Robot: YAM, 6 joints.
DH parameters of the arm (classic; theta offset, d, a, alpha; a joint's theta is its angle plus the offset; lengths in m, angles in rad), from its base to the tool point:
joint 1: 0 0.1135 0.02 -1.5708
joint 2: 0 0 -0.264 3.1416
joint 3: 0.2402 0 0.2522 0
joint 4: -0.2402 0 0.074 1.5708
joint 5: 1.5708 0 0 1.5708
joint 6: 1.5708 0.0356 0 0
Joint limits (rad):
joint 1: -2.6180..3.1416
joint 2: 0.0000..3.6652
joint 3: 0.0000..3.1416
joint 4: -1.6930..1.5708
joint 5: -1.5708..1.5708
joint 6: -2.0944..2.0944
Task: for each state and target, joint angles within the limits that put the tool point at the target. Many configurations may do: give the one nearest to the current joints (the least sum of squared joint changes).
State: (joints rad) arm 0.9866 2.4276 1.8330 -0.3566 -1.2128 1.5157
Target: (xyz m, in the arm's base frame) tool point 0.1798 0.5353 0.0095
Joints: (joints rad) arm 1.1912 2.8695 2.1851 -0.1380 -1.0784 1.5157
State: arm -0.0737 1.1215 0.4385 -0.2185 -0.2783 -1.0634
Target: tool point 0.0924 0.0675 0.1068
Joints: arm 0.4876 0.9054 0.1989 -0.5667 -0.4770 -1.0634
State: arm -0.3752 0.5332 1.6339 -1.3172 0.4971 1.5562
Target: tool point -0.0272 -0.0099 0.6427
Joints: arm -0.3030 0.9900 2.2672 -0.7071 0.5160 1.5562
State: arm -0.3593 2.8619 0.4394 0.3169 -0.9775 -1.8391
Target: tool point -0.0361 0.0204 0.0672
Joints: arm 0.0616 2.7263 0.0310 -0.5158 -0.6873 -1.8391
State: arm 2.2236 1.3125 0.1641 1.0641 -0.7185 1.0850
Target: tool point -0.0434 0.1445 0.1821
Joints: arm 1.6780 0.8616 0.0000 1.0187 -0.8914 1.0850
